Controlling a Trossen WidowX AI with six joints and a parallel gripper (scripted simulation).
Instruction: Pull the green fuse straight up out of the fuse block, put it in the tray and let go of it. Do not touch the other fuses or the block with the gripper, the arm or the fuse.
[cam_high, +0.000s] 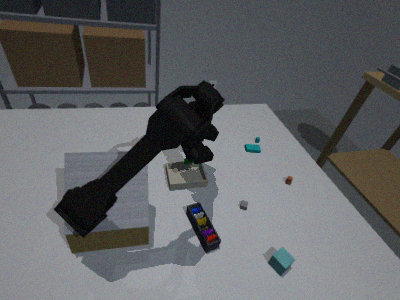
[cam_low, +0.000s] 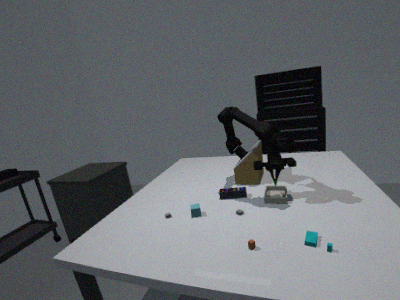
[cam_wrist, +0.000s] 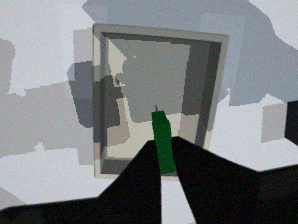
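The green fuse lies 10 mm below my gripper tip. Round my gripper tip: tray (80 mm below).
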